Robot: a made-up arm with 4 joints.
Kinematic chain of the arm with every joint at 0, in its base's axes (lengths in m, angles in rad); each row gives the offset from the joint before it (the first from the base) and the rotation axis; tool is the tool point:
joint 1: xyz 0 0 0.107 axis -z
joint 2: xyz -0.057 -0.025 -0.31 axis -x
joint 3: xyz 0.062 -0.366 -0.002 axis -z
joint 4: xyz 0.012 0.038 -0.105 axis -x
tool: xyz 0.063 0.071 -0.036
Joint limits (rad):
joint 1: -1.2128..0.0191
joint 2: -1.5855..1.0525
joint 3: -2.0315..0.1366
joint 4: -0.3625..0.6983
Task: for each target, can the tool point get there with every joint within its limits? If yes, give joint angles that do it. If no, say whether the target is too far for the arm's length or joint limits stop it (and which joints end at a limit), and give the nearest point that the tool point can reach.
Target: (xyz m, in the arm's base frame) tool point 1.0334 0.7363 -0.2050
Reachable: no: too far | nearest point 0.3884 -0.0506 -0.2040 | short by 1.017 m
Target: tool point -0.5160 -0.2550 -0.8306
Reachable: no: too far | nearest point -0.1351 -0.1551 -0.5500 | short by 0.484 m
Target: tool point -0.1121 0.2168 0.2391
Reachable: no: joint limits stop it (at a limit: joint 1, joint 2, joint 3, joint 4) | nearest point 0.2715 0.0001 -0.0342 | short by 0.518 m
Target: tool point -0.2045 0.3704 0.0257
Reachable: no: joint limits stop it (at a limit: joint 2) | nearest point -0.0654 0.1185 -0.4415 | short by 0.549 m
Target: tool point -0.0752 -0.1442 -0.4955
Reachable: yes | joints -0.0803 -0.7034 -1.4099 0.1044
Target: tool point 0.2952 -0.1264 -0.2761
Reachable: yes | joints -1.1022 0.3501 -0.5774 0.4444
